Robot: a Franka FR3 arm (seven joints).
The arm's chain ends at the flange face. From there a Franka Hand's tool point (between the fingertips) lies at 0.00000 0.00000 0.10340 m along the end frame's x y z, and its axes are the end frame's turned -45 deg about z.
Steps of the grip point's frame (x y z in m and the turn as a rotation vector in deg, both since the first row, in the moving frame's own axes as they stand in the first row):
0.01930, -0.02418, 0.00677, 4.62, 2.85, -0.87
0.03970, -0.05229, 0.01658, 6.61, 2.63, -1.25
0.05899, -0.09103, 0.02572, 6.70, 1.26, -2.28
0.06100, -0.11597, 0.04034, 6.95, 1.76, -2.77
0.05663, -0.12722, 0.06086, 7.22, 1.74, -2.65
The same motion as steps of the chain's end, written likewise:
-0.00112, -0.02124, 0.00723, 5.28, -1.25, -0.87
-0.00371, -0.05334, 0.01738, 6.53, -2.81, -1.25
-0.01553, -0.09609, 0.02645, 5.63, -3.85, -2.28
-0.03200, -0.11422, 0.04115, 6.16, -3.67, -2.77
-0.04268, -0.11877, 0.06173, 6.34, -3.87, -2.65

